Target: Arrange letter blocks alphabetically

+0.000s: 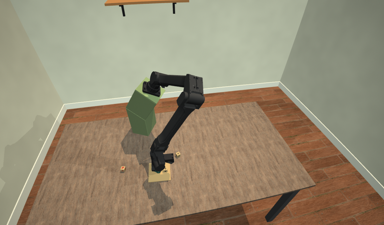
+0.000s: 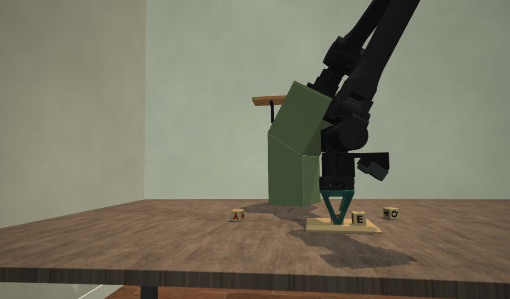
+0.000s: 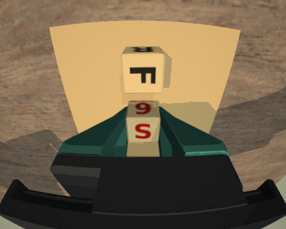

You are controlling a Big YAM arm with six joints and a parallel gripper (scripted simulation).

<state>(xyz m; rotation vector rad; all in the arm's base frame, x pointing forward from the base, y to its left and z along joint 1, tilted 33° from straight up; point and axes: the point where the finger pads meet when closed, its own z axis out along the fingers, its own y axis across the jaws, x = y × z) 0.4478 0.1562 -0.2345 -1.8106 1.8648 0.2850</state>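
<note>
My gripper is now 10 mm above the tan mat.
</note>
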